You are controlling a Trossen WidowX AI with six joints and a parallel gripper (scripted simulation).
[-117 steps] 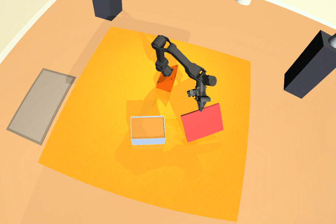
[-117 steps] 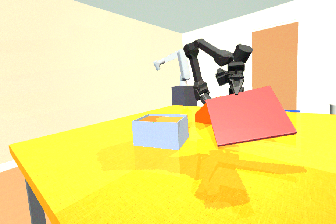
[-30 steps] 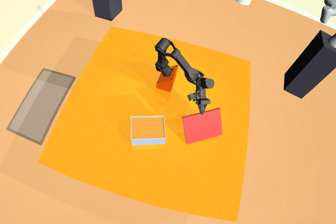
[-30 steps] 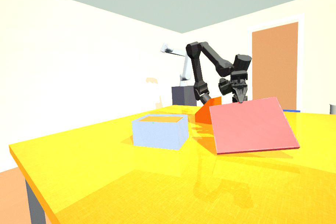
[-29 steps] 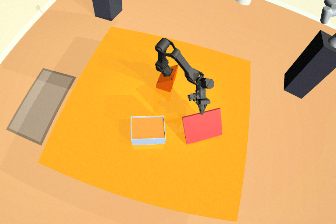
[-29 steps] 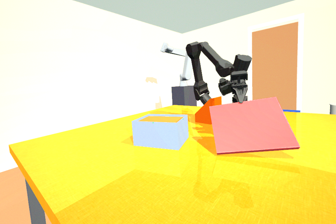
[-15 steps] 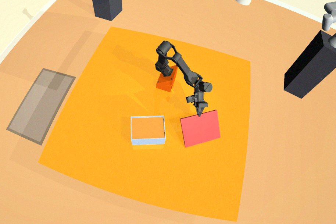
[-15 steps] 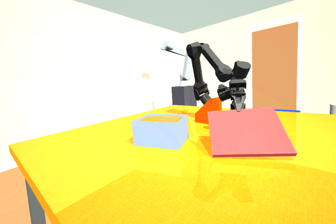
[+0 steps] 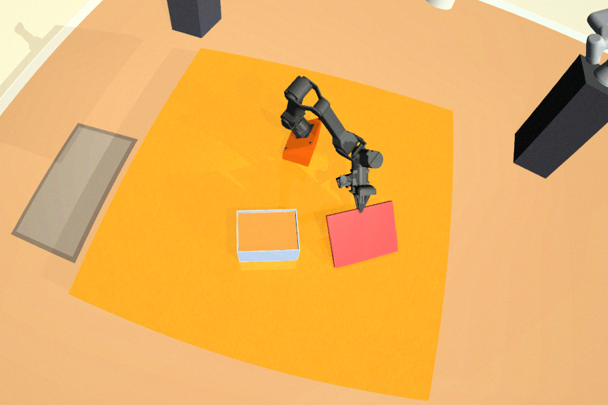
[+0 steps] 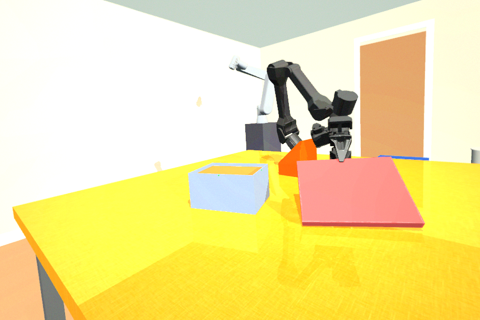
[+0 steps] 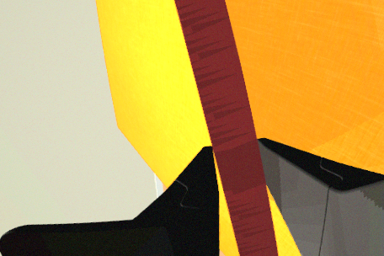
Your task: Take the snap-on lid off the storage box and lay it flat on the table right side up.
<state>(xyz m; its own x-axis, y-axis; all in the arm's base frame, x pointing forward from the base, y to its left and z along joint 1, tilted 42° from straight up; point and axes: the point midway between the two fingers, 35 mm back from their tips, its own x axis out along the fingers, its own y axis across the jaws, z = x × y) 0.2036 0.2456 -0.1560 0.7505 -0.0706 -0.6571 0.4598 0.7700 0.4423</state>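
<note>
The red lid is 5 cm ahead of my gripper tip, 4 cm to the left of it and 4 cm below it. Round my gripper tip: pale blue storage box: 19 cm ahead, 25 cm to the right, 6 cm below.
</note>
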